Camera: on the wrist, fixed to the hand. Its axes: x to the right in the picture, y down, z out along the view.
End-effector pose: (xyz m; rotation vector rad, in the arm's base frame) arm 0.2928 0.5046 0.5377 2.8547 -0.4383 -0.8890
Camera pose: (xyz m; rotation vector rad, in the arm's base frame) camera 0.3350 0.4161 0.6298 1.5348 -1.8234 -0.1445
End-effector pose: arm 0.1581 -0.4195 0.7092 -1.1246 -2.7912 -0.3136
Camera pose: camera 0.2173 -0.3699 0.8193 -2.4898 -1.0513 -0.5181
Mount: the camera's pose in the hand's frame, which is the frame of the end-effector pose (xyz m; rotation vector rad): 0.0110 0.0923 -0.0972 -0.2467 0.2963 1.5291
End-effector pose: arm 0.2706 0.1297 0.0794 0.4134 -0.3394 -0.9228
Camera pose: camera 0.3847 0.1892 0.0405 -0.0189 -0.1747 0.5903
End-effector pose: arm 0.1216 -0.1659 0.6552 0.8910 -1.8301 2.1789
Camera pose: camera 0.0356 -0.0994 0.5760 0.8284 1.8473 -1.4128
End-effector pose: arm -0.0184 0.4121 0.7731 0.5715 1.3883 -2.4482
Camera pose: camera 0.0301 0.4489 0.6532 1.2945 0.7173 -0.9685
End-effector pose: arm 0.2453 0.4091 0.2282 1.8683 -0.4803 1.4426
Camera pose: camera 0.1211 0.4190 0.2787 -0.8283 1.9879 -2.2129
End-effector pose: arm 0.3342 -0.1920 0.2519 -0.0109 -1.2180 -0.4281
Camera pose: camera 0.4551 -0.1333 0.2475 -0.9870 -0.5802 0.7470
